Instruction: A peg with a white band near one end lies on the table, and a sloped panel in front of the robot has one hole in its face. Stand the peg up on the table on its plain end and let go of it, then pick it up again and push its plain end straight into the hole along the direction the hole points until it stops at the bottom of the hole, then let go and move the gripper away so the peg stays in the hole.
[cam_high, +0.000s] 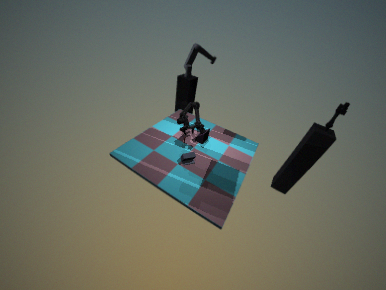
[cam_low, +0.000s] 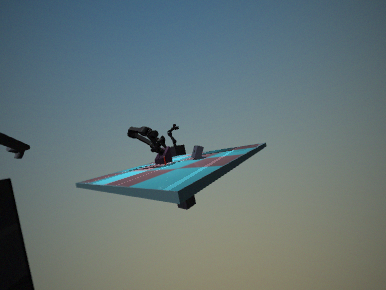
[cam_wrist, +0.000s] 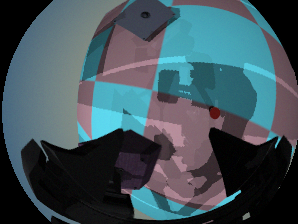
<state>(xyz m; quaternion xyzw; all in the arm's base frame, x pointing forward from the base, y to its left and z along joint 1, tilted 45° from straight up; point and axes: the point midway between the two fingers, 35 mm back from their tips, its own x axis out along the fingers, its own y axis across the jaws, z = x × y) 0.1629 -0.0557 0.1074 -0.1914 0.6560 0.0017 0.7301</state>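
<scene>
Now: gripper tip 3 cm short of the red peg, 4 cm to the left of it and 6 cm above it. From my gripper tip the other things lie so: sloped panel (25 cm ahead, 16 cm to the left, 6 cm below).
</scene>
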